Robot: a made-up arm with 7 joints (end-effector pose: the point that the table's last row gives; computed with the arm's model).
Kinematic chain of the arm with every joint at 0, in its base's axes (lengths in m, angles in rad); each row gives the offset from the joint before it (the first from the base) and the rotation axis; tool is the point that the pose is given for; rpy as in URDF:
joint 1: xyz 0 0 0.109 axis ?
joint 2: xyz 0 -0.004 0.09 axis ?
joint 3: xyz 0 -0.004 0.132 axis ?
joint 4: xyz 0 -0.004 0.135 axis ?
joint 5: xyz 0 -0.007 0.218 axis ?
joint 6: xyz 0 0 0.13 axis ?
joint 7: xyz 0 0 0.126 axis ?
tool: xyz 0 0 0 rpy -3.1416 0 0
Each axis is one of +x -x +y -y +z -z.
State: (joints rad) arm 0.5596 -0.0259 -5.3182 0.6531 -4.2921 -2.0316 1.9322
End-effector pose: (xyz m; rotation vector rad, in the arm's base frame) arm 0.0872 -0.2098 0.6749 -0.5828 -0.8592 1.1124
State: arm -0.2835 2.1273 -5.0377 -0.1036 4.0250 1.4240 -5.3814
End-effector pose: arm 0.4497 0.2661 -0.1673 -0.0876 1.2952 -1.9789
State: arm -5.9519 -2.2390 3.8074 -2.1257 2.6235 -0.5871 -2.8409
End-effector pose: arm -0.3353 -0.1851 0.3954 -0.1830 2.1979 0.9009
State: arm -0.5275 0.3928 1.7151 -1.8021 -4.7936 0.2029 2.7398
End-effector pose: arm -0.1501 0.4354 0.3361 0.9818 1.0036 -0.2161
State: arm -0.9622 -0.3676 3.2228 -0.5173 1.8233 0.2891 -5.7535
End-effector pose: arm -0.0232 -0.0014 0.9114 1.8913 2.1520 -0.3023
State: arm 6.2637 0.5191 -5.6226 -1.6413 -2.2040 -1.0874 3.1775
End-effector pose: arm -0.1873 0.1604 0.6546 -2.3226 1.2263 -0.4231
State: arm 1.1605 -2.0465 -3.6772 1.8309 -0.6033 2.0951 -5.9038
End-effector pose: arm -0.1685 -0.0650 -0.0197 -2.7022 -1.3540 -0.1342
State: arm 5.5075 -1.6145 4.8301 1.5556 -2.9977 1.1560 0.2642
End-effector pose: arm -0.5483 0.0041 0.2232 -0.9957 1.0899 -0.6230
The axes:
joint 1: -z
joint 2: +y
joint 3: -z
joint 4: +y
joint 5: -z
joint 6: +y
joint 7: -z

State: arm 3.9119 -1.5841 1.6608 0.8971 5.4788 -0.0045 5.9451
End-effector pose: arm 0.6652 -0.1220 0.1469 -0.2641 -1.4845 0.4810
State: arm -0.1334 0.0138 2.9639 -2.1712 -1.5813 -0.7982 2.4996
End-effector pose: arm 0.3133 0.1987 0.2158 0.4758 -1.2048 1.4501
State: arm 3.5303 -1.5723 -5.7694 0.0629 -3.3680 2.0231 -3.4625
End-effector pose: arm 0.5219 -0.2195 0.1003 -0.2799 0.4108 -0.7376
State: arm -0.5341 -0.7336 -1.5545 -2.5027 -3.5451 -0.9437 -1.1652
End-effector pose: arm 0.1573 -0.2955 0.1643 -1.2140 -0.5382 -0.2073
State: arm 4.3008 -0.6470 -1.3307 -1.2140 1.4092 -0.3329 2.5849
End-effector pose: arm 0.5374 -0.1604 0.4568 -2.0588 0.4573 2.3182
